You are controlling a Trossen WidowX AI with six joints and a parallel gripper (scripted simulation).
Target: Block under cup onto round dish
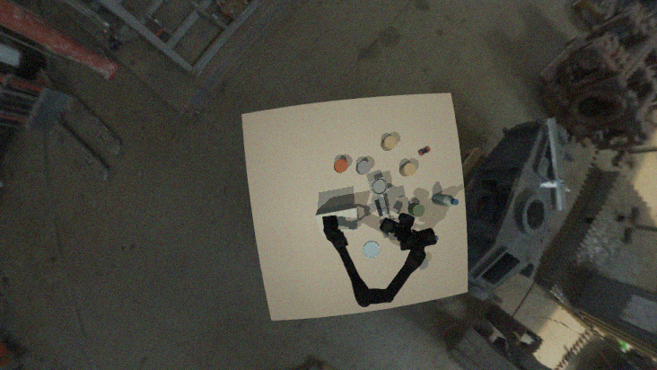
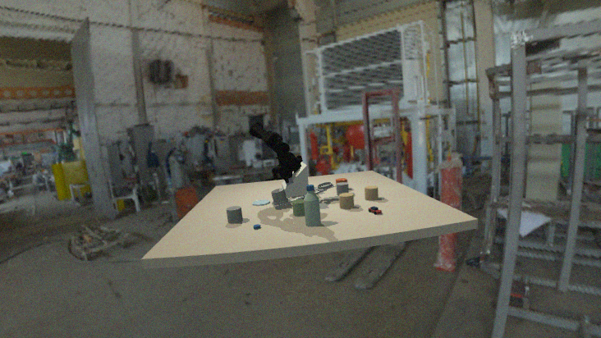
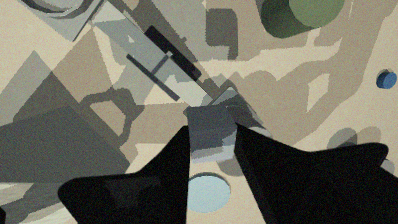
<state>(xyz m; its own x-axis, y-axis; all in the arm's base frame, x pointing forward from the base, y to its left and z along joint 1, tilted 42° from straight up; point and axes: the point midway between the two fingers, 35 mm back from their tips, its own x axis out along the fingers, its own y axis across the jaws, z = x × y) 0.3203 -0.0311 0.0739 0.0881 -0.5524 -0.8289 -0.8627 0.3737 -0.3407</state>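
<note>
My gripper tip is now 10 cm past the pale blue round dish, 17 cm to the left of it and 12 cm above it. Round my gripper tip: green bottle 33 cm ahead, 8 cm to the left, 1 cm below; then small balance 1 cm behind, 7 cm to the left, 9 cm below; then green cylinder 18 cm ahead, 5 cm to the left, 9 cm below.
</note>
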